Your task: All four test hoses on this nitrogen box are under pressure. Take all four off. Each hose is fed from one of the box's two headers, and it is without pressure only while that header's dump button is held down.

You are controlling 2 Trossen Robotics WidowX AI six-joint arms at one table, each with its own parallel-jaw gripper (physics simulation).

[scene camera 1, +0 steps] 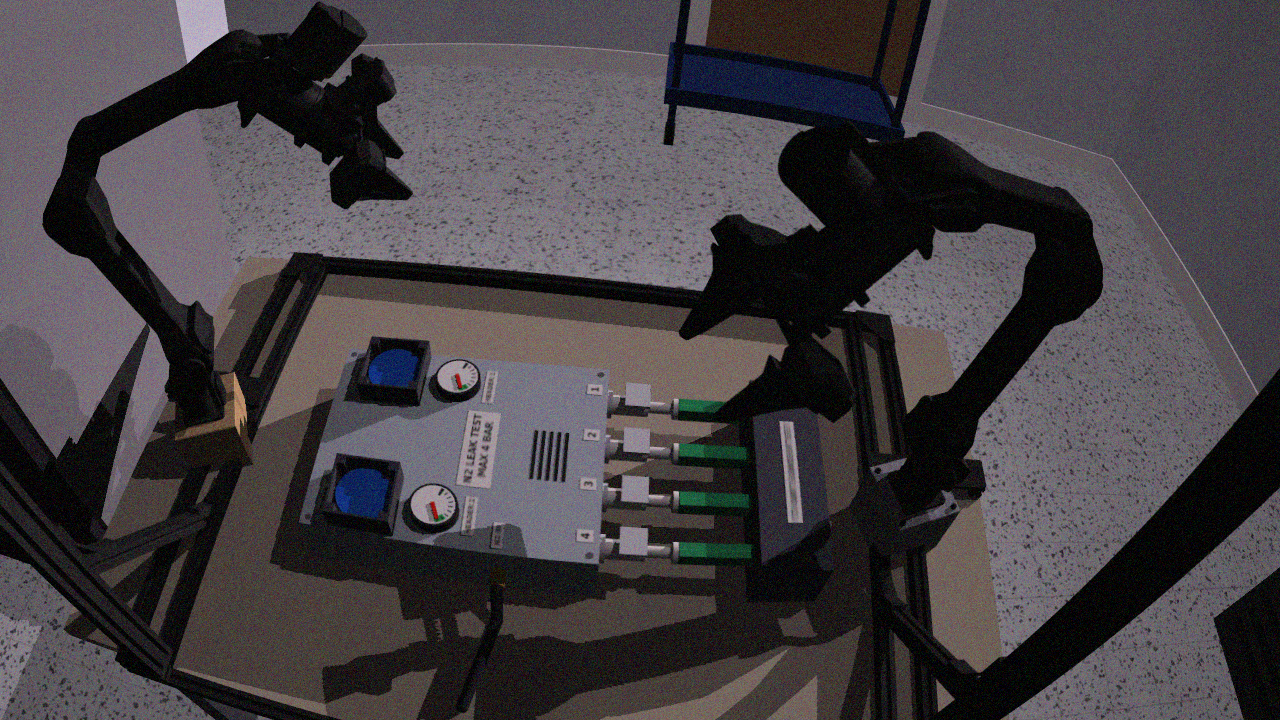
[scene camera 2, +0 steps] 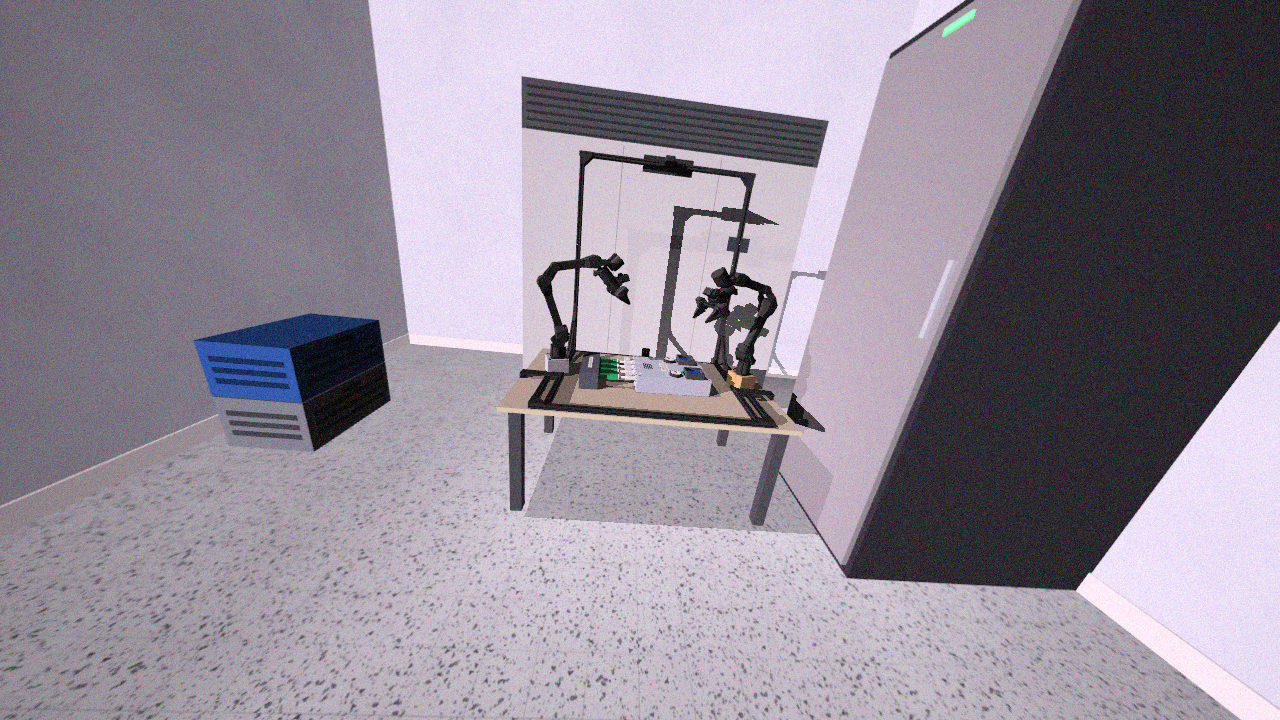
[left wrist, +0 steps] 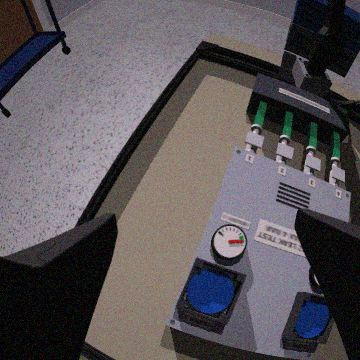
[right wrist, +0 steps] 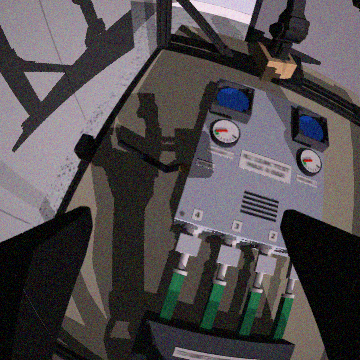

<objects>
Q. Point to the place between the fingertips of my right gripper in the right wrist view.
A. At 189, 219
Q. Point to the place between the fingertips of my left gripper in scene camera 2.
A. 699, 320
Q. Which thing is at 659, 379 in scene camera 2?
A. A grey nitrogen box.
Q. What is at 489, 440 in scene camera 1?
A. A grey nitrogen box.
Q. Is my left gripper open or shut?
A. Open.
</objects>
